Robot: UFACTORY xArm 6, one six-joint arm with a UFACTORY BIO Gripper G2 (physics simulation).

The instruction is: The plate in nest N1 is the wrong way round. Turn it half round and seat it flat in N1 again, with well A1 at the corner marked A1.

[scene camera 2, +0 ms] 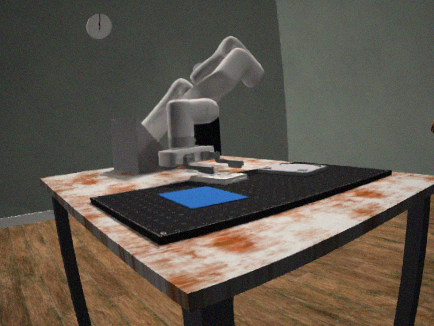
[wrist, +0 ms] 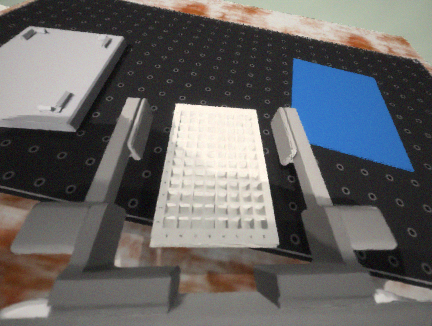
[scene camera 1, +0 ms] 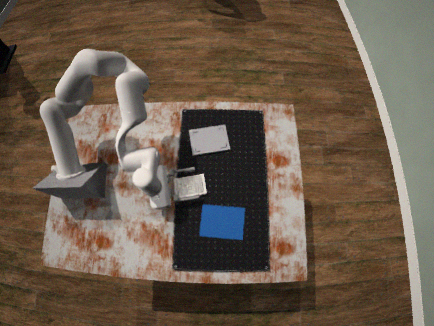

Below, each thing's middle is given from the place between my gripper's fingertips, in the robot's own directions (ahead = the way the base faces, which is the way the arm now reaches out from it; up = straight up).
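Scene:
Here is the white well plate (wrist: pixel 214 192), and my gripper is 30 mm past it, 10 mm to the left of it and 30 mm above it. Going by their middles, of the things named here the white well plate is the nearest to my gripper. The grey nest (scene camera 1: pixel 209 140) is 190 mm to the left of my hand, 60 mm ahead of it and 30 mm below it. As for the flat blue rectangle (scene camera 1: pixel 225 222), I see it 160 mm to the right of my hand, 90 mm ahead of it and 30 mm below it.

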